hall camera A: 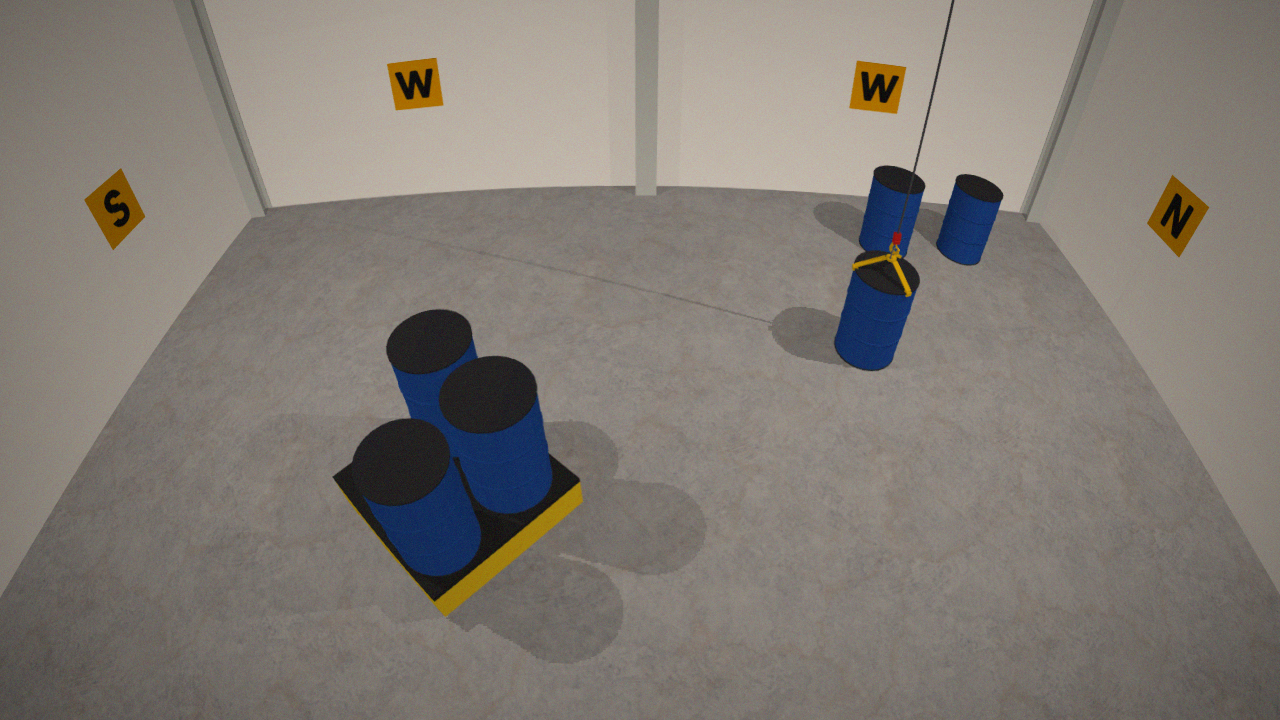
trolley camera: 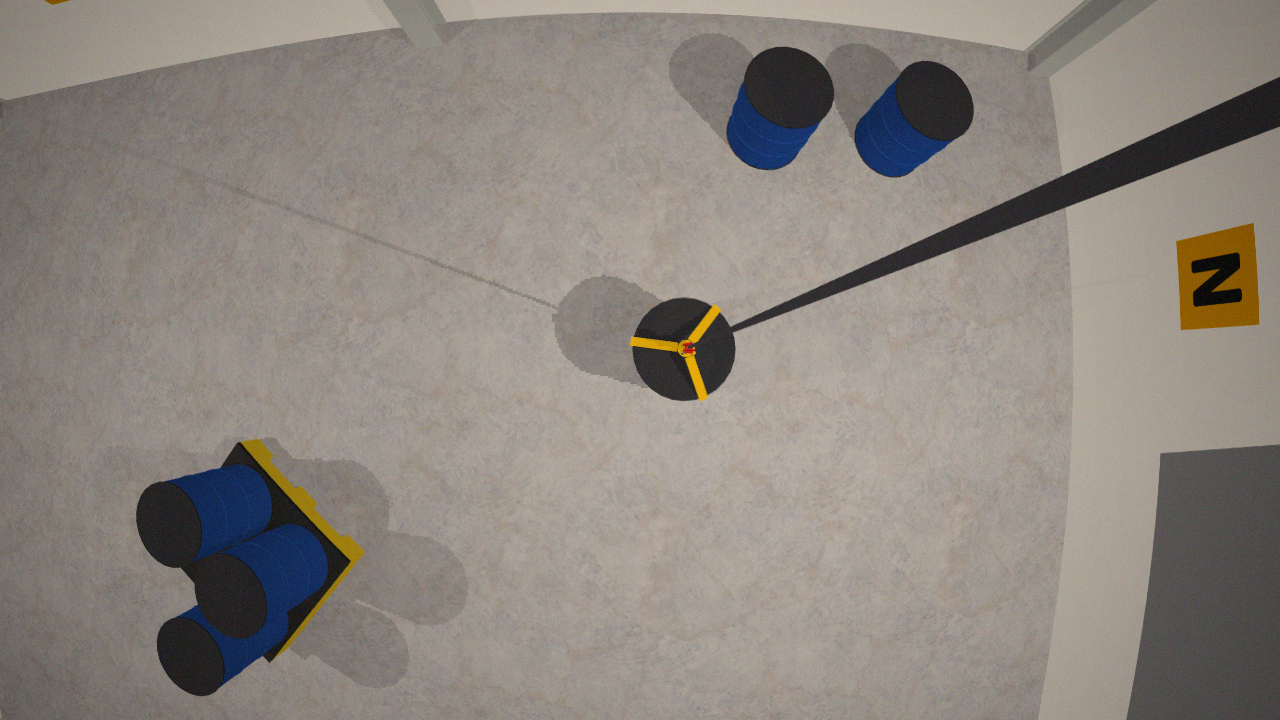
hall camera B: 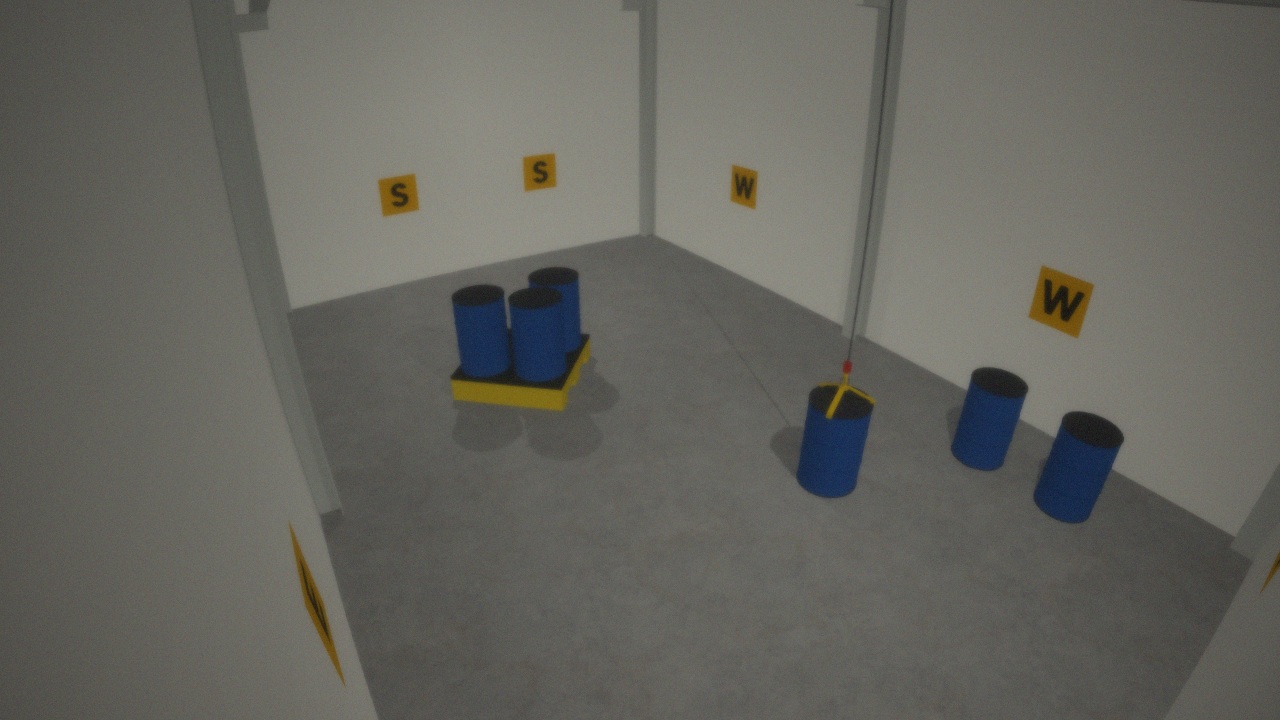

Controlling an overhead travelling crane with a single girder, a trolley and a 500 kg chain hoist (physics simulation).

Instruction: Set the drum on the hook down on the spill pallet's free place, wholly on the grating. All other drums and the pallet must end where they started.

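Note:
The blue drum with a black lid [hall camera A: 872,326] [hall camera B: 832,452] [trolley camera: 660,367] hangs upright under the hook, its base on or close to the floor. My yellow three-armed gripper [hall camera A: 886,273] [hall camera B: 841,401] [trolley camera: 684,349] is shut on its rim. The spill pallet [hall camera A: 519,543] [hall camera B: 505,394] [trolley camera: 349,548], yellow with a black grating, carries three upright blue drums: one [hall camera A: 402,461] [hall camera B: 483,335], one [hall camera A: 487,394] [hall camera B: 537,335] [trolley camera: 234,591] and one [hall camera A: 429,342] [hall camera B: 554,279] [trolley camera: 170,523]. Its fourth place, at the left corner in hall camera A, is mostly hidden behind drums.
Two more blue drums stand near the W wall: one [hall camera A: 895,210] [hall camera B: 989,420] [trolley camera: 787,89] behind the hooked drum in hall camera A, the other [hall camera A: 969,219] [hall camera B: 1076,470] [trolley camera: 933,102] nearer the N wall. The pallet stands toward the S side, well apart from the hooked drum.

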